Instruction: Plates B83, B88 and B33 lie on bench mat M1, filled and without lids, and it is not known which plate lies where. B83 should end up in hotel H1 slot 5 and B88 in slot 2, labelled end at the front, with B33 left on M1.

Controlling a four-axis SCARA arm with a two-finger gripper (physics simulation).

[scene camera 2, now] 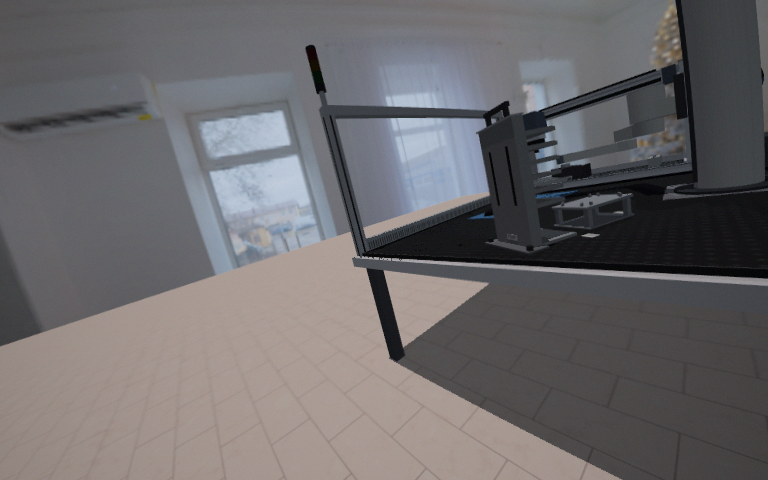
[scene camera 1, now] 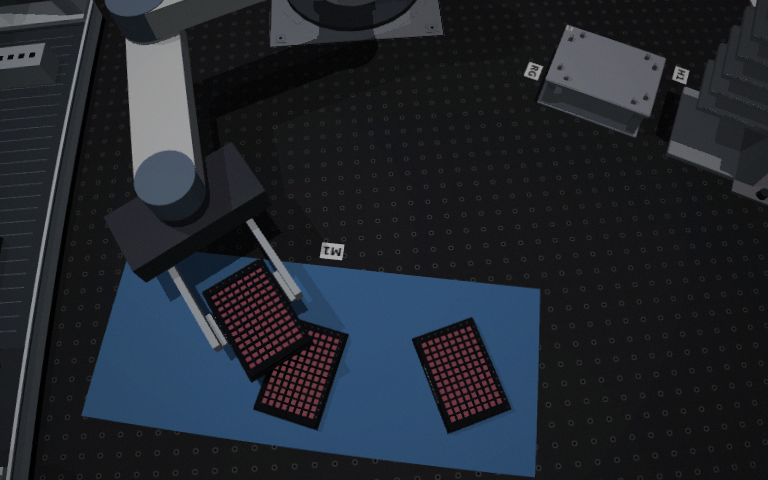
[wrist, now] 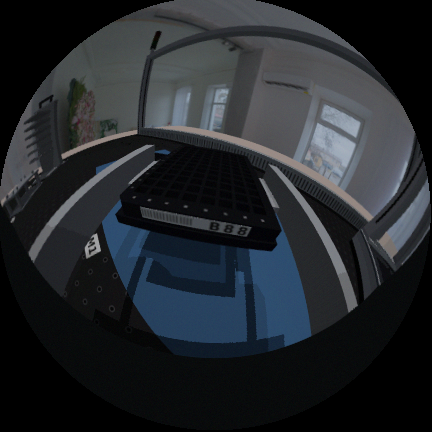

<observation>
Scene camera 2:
hotel H1: 522,220
frame rail: 340,111
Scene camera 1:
my gripper: 259,322
grey stand RG: 600,68
blue mat M1: 156,368
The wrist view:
blue mat M1: 201,299
</observation>
